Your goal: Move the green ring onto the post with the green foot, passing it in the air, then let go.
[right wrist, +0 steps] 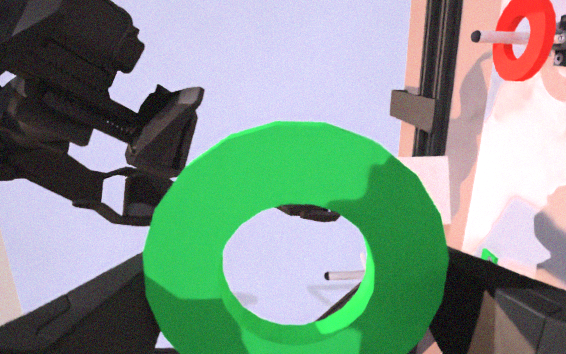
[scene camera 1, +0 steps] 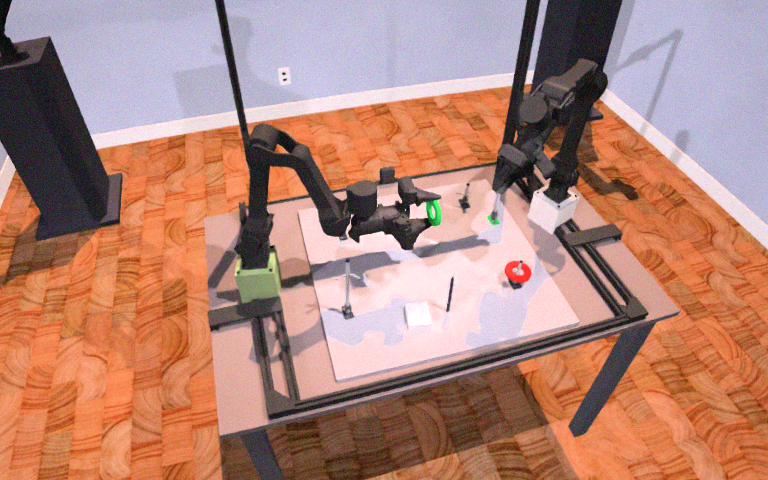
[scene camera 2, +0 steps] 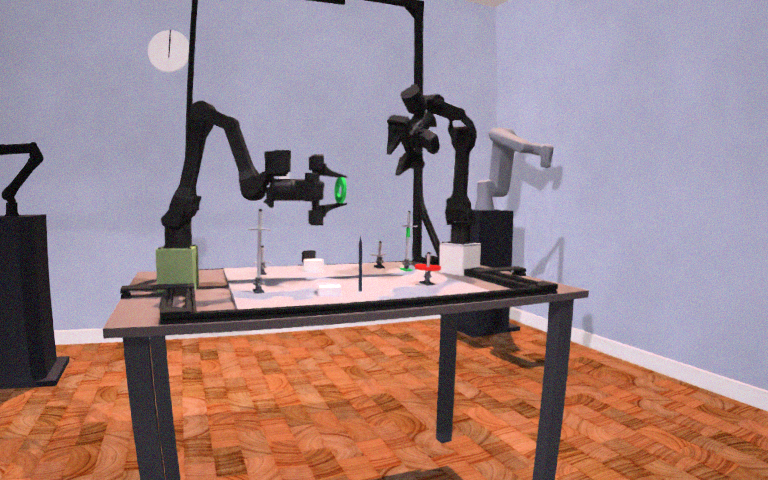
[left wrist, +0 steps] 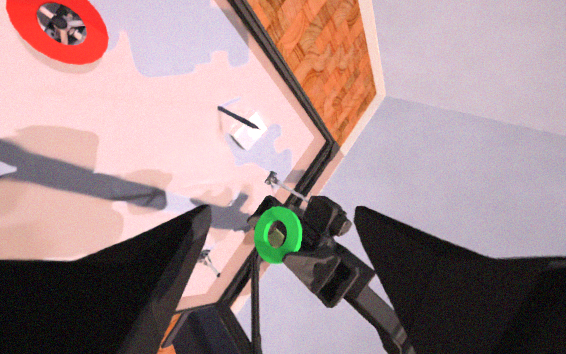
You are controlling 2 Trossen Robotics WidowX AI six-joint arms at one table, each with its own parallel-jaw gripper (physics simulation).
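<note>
The green ring is upright, high above the table. My right gripper is shut on it at opposite edges of its rim. The post with the green foot stands near the white arm base, with a green band and a thin crosspiece high on it. Its green foot shows right of the ring in the right wrist view. My left gripper is open, with nothing between its fingers; the ring appears beyond its fingertips in the left wrist view.
A red ring is around a short post. A tall grey post, a dark upright spike and a white block stand on the pale board. Another short post is farther back.
</note>
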